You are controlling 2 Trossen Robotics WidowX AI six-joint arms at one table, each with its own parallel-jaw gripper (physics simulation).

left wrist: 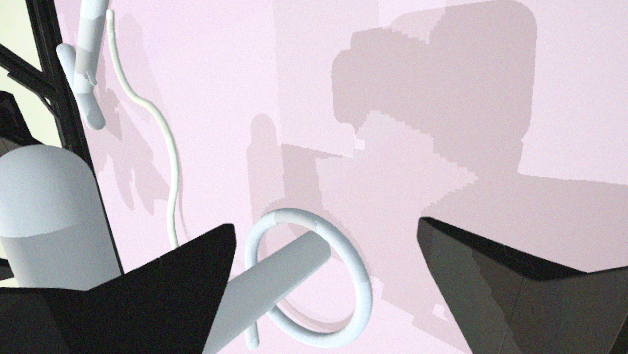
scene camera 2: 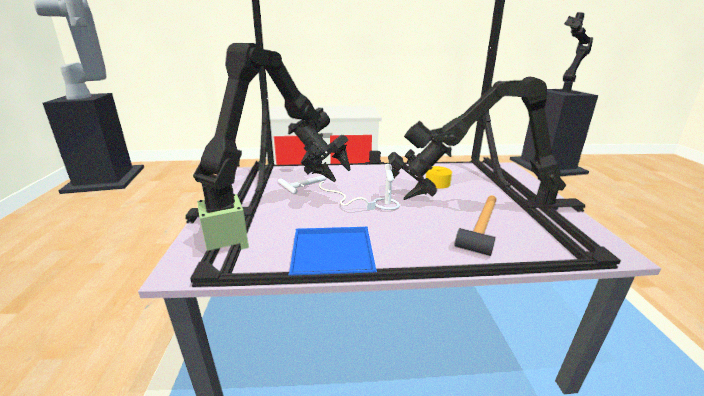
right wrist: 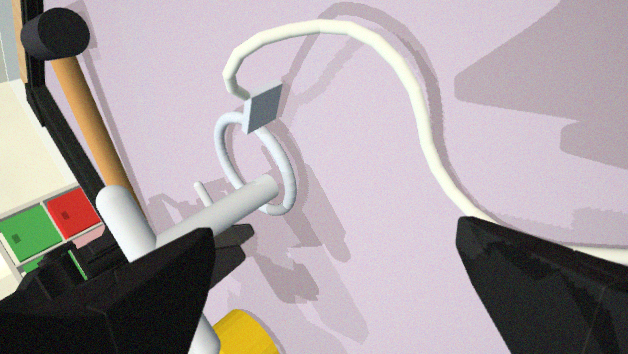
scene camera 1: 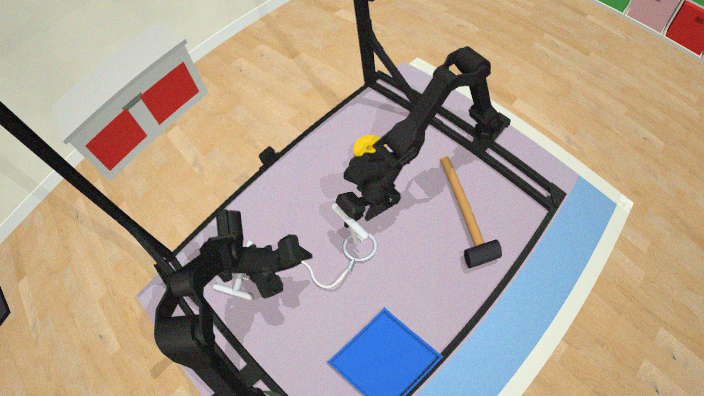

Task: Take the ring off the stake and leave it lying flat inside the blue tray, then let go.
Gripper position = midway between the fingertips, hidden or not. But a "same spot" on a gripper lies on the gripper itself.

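Scene:
Hammer: visible in scene camera 1 [482,252], scene camera 2 [476,241] and the right wrist view [46,37]; in the left wrist view it is out of frame. On a blue tray, [scene camera 1: 385,349] and [scene camera 2: 341,247] are the same spot. My left gripper is visible in scene camera 1 [356,223], the right wrist view [248,238], the left wrist view and scene camera 2. On my left gripper, [left wrist: 494,291] and [scene camera 2: 413,189] are the same spot.

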